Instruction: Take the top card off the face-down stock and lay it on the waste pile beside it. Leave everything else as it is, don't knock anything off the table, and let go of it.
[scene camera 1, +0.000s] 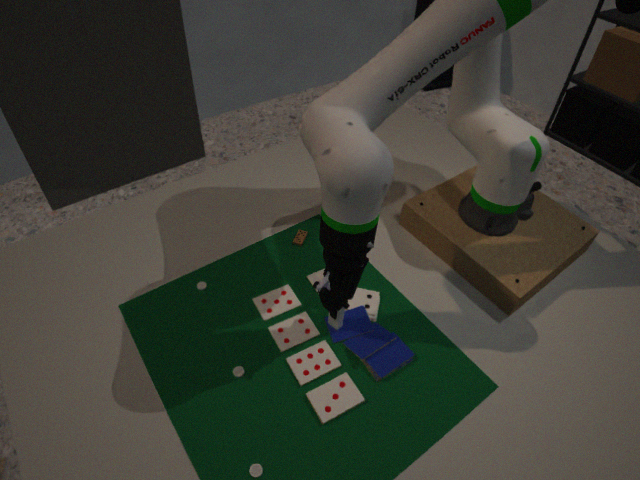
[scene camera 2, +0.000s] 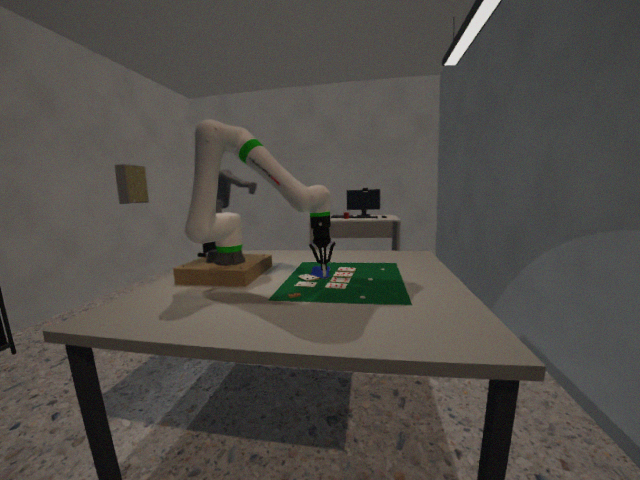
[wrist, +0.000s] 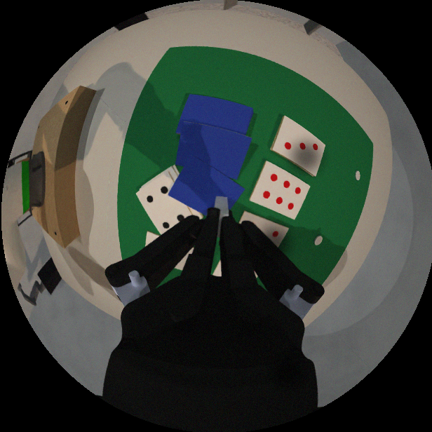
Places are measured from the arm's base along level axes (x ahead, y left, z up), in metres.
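Pixels of known places: gripper, fingertip midpoint: (scene camera 1: 334, 324) (scene camera 2: 324, 276); arm's base at its link origin: (scene camera 1: 487, 215) (scene camera 2: 230, 262).
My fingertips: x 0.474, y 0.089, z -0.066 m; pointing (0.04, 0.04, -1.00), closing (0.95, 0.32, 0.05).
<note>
Ahead of a thing's pixels: the offset from my fingertips to its top centre. "spot": to the spot under its first point. Level surfaces: height alone.
The face-down stock is fanned out: its lowest blue part {spot: 0.061 m back, 0.118 m left, 0.009 m up} (scene camera 1: 390, 357) (wrist: 217, 111) lies furthest from the waste pile, a middle blue card {0.044 m back, 0.066 m left, 0.018 m up} (scene camera 1: 368, 341) (wrist: 217, 147) is shifted off it, and the top blue card {0.027 m back, 0.011 m left, 0.009 m up} (scene camera 1: 356, 320) (wrist: 204, 184) is turned and shifted further. The top card's edge appears to overlap the waste pile {0.074 m back, 0.036 m right, 0.004 m up} (scene camera 1: 373, 301) (scene camera 2: 308, 277) (wrist: 157, 200), a white pile with black dots. My gripper (scene camera 1: 336, 321) (scene camera 2: 324, 270) (wrist: 220, 205) is shut and holds nothing. Its fingertips are at the top card's edge; exact contact is hidden.
Several red-dotted cards, including a three {0.072 m ahead, 0.142 m left, 0.003 m up} (scene camera 1: 335, 396) (wrist: 299, 142) and a six {0.077 m ahead, 0.059 m left, 0.000 m up} (scene camera 1: 313, 362) (wrist: 280, 190), lie in a row beside the stock. Another white card {0.048 m back, 0.119 m right, 0.003 m down} (scene camera 1: 314, 276) (scene camera 2: 306, 284) lies beyond the waste pile. Pale discs and a small brown card {0.038 m back, 0.266 m right, 0.002 m up} (scene camera 1: 299, 237) lie on the green mat {0.006 m down} (scene camera 1: 439, 392).
</note>
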